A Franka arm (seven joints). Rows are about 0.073 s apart.
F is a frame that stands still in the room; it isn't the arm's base.
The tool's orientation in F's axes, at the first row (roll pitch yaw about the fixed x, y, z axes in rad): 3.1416 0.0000 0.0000
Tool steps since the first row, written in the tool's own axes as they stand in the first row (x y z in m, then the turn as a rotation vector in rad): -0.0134 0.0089 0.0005 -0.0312 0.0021 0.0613; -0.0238 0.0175 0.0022 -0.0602 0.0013 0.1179; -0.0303 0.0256 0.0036 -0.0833 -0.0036 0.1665; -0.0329 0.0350 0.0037 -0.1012 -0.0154 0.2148; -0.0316 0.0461 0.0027 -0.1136 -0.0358 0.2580; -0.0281 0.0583 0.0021 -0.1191 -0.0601 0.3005; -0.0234 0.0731 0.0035 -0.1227 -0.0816 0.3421
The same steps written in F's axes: -0.0134 -0.0089 -0.0005 -0.0312 -0.0021 -0.0613; -0.0238 -0.0175 -0.0022 -0.0602 -0.0013 -0.1179; -0.0303 -0.0256 -0.0036 -0.0833 0.0036 -0.1665; -0.0329 -0.0350 -0.0037 -0.1012 0.0154 -0.2148; -0.0316 -0.0461 -0.0027 -0.1136 0.0358 -0.2580; -0.0281 -0.0583 -0.0021 -0.1191 0.0601 -0.3005; -0.0234 -0.0731 -0.0035 -0.1227 0.0816 -0.3421
